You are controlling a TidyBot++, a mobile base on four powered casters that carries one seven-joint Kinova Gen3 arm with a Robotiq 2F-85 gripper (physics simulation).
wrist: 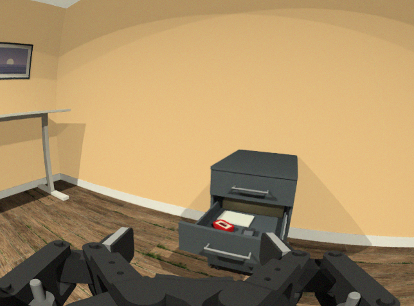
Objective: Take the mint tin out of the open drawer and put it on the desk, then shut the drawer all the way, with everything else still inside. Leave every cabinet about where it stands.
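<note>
A dark grey cabinet (256, 165) stands against the wall, right of centre in the wrist view. Its lower drawer (192, 238) is open; its upper drawer (250, 186) is shut. In the open drawer lie a red object with a pale marking (223, 226), a flat cream pad (238, 218) behind it and a small grey item (248, 232) to its right. Which of them is the mint tin is too small to tell. The desk (30, 115) shows in part at the left edge. My gripper (196, 245) is open and empty, some distance in front of the cabinet.
The desk's pale leg (47, 155) and foot stand on the wooden floor (115, 215) at the left. A framed picture (14, 61) hangs above the desk. A white baseboard (125, 201) runs along the orange-yellow wall (165, 100) behind the cabinet.
</note>
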